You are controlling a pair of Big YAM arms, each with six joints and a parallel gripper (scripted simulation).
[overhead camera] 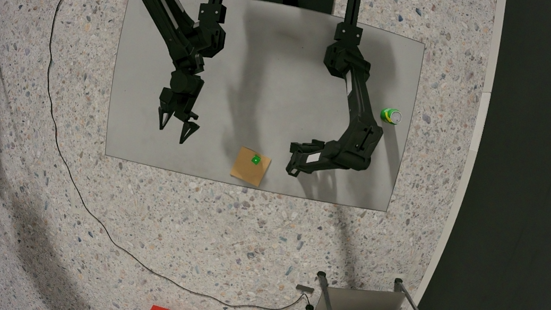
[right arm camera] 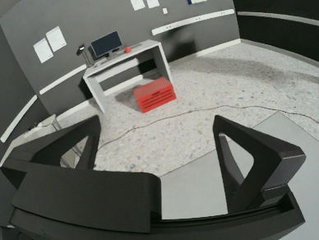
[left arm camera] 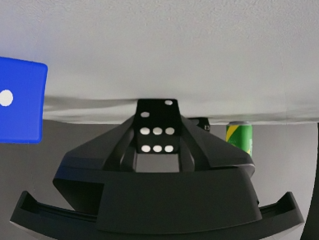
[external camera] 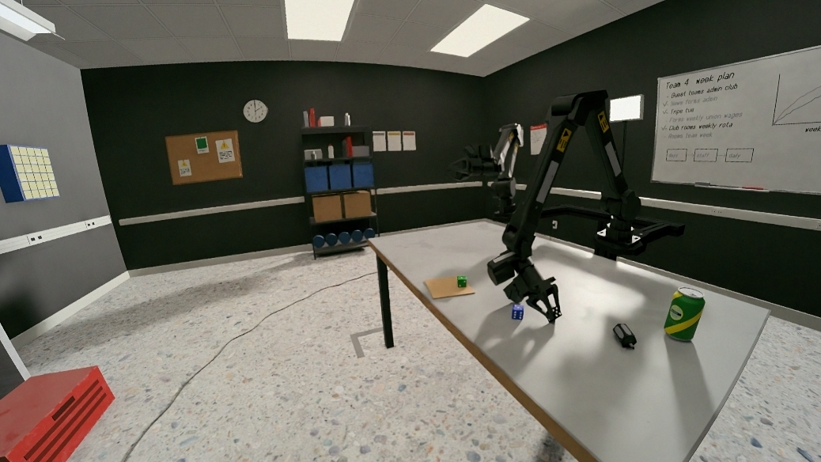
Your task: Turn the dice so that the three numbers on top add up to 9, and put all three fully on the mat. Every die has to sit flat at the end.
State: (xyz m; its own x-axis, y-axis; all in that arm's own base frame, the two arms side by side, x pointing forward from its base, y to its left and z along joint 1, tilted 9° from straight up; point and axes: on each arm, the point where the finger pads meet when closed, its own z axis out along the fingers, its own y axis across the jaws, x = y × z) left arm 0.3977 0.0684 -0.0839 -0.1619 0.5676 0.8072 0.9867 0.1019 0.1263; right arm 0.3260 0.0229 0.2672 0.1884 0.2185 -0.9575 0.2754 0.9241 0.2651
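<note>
Right now my left hand is right at the black die. Round my left hand: blue die (60 mm ahead, 70 mm to the right, 10 mm below); then brown square mat (130 mm ahead, 330 mm to the right, 20 mm below); then green die (90 mm ahead, 310 mm to the right).
</note>
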